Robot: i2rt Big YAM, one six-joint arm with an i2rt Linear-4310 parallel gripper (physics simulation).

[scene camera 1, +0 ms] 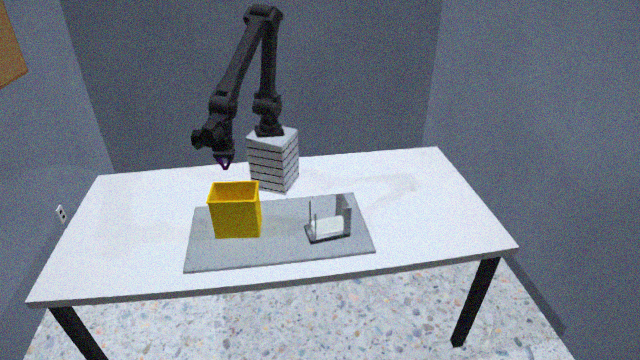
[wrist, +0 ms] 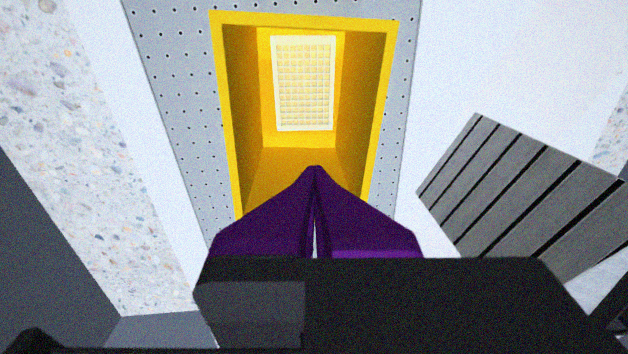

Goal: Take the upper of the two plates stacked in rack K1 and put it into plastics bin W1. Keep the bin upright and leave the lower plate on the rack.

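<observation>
The yellow plastics bin W1 [scene camera 1: 236, 220] [wrist: 391, 70] stands upright on the left part of the grey board. A white plate with a grid of wells [wrist: 305, 85] lies flat on the bin's floor in the wrist view. Rack K1 [scene camera 1: 346, 220] stands on the right part of the board, with a white plate [scene camera 1: 328, 227] lying low between its posts. My gripper [scene camera 1: 225, 168] [wrist: 314, 176] is shut and empty, with its purple fingertips together. It hangs above the bin, towards the bin's back edge.
The grey perforated board [scene camera 1: 280, 255] [wrist: 175, 90] lies on the white table [scene camera 1: 425, 220]. The arm stands on a striped block [scene camera 1: 267, 167] [wrist: 500, 185] behind the board, to the right of the bin and near the gripper.
</observation>
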